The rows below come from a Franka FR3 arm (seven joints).
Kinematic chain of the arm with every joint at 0, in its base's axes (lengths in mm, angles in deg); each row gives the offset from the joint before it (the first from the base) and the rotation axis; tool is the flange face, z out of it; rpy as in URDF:
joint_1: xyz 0 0 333 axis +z
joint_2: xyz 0 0 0 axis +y
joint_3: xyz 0 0 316 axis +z
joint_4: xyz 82.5 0 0 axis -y
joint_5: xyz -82.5 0 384 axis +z
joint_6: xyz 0 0 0 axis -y
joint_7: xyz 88 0 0 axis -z
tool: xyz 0 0 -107 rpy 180 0 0
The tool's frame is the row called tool.
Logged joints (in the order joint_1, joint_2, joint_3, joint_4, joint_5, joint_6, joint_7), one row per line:
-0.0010, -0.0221, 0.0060, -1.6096, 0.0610, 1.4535, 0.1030
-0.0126, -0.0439, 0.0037, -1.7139, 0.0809, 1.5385, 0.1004
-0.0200, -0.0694, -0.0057, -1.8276, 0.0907, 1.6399, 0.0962
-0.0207, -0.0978, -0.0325, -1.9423, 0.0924, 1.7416, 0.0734
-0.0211, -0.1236, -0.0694, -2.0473, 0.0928, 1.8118, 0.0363
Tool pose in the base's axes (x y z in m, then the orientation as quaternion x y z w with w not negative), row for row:
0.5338, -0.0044, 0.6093, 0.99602, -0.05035, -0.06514, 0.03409
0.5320, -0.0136, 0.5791, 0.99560, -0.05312, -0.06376, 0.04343
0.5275, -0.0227, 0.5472, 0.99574, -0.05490, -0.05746, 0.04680
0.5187, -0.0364, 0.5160, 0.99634, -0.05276, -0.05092, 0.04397
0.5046, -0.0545, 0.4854, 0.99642, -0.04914, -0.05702, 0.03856
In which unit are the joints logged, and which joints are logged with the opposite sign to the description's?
The joints are logged in radians. Opposite sign: joint_5.
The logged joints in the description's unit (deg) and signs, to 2 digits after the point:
-0.06, -1.27, 0.34, -92.22, -3.50, 83.28, 5.90
-0.72, -2.52, 0.21, -98.20, -4.64, 88.15, 5.75
-1.15, -3.98, -0.33, -104.71, -5.20, 93.96, 5.51
-1.19, -5.60, -1.86, -111.29, -5.29, 99.79, 4.21
-1.21, -7.08, -3.98, -117.30, -5.32, 103.81, 2.08

